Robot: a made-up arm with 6 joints. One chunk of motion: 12 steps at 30 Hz.
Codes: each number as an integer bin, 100 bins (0 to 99) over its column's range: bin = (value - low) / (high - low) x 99, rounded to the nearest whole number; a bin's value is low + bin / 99 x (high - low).
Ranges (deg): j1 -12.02..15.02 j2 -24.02..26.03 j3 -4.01..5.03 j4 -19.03..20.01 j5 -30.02..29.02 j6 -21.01..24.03
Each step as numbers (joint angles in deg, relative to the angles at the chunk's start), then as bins.
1 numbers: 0.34 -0.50 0.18 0.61 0.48 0.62
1 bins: 45 47 46 50 51 48
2 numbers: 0.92 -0.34 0.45 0.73 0.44 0.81
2 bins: 47 47 49 50 51 48
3 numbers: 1.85 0.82 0.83 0.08 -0.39 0.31
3 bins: 51 49 53 48 50 47
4 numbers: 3.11 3.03 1.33 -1.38 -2.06 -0.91
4 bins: 55 54 58 45 47 44
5 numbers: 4.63 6.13 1.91 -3.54 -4.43 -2.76
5 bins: 61 60 65 39 43 40
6 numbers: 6.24 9.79 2.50 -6.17 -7.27 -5.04
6 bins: 67 67 71 33 38 35
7 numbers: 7.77 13.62 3.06 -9.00 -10.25 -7.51
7 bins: 72 74 77 25 33 30
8 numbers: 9.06 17.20 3.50 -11.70 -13.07 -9.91
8 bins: 77 82 82 19 28 24
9 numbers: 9.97 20.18 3.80 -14.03 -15.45 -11.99
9 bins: 81 87 86 13 24 20
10 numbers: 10.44 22.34 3.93 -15.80 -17.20 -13.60
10 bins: 82 92 87 8 21 16
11 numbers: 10.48 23.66 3.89 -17.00 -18.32 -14.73
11 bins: 82 94 87 5 20 14
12 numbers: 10.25 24.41 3.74 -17.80 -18.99 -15.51
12 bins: 82 96 85 3 18 12
